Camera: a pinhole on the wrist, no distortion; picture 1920 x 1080 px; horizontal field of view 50.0 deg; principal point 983.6 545.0 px. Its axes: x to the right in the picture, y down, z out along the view. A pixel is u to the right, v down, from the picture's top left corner.
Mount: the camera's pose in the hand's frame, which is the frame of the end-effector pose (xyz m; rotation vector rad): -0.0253 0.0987 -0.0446 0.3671 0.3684 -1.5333
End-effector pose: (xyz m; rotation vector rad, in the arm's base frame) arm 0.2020 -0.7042 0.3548 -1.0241 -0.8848 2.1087
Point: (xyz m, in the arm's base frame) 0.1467 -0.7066 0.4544
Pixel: 1839 644
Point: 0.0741 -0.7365 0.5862
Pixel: 1477 358
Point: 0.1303 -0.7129 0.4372
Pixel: 1618 759
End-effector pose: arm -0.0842 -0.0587 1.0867 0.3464 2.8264 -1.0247
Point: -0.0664 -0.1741 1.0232
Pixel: 1464 535
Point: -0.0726 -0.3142 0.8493
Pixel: 723 609
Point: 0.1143 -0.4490 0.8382
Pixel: outside the picture
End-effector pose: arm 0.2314 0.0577 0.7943 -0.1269 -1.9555 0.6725
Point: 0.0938 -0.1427 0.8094
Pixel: 1701 718
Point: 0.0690 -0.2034 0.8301
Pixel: 1765 720
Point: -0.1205 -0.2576 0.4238
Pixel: outside the picture
